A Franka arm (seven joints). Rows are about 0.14 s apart.
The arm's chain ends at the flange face. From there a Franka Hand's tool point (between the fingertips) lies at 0.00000 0.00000 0.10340 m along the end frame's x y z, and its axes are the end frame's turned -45 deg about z.
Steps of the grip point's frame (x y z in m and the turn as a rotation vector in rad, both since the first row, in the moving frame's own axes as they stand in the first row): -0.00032 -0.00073 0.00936 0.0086 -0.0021 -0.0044; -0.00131 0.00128 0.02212 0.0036 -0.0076 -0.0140; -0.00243 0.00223 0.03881 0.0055 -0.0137 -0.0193; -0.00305 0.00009 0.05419 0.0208 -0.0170 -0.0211; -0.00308 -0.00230 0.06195 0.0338 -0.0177 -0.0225; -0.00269 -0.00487 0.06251 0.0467 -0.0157 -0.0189
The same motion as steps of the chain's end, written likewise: 0.00004 0.00018 0.00936 0.0046 -0.0076 -0.0044; 0.00080 0.00153 0.02212 -0.0028 -0.0079 -0.0140; 0.00126 0.00268 0.03882 -0.0058 -0.0136 -0.0193; 0.00067 0.00247 0.05423 0.0027 -0.0267 -0.0211; -0.00003 0.00169 0.06203 0.0114 -0.0364 -0.0225; -0.00076 0.00068 0.06264 0.0219 -0.0441 -0.0189
